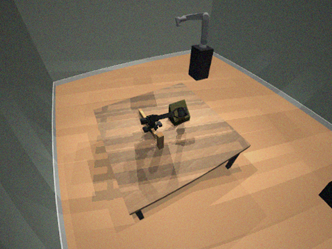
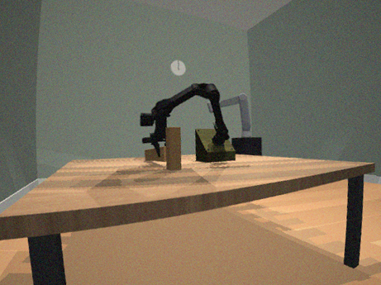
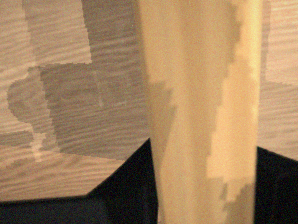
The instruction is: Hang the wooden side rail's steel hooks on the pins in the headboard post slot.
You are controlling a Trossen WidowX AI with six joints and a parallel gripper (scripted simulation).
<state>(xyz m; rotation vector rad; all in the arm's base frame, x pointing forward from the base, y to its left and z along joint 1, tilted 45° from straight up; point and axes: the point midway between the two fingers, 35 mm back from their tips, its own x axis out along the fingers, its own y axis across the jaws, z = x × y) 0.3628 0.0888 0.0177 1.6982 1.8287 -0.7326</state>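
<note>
Right now my gripper tip is 16 cm to the right of the headboard post, 4 cm below it and 1 cm past it.
</note>
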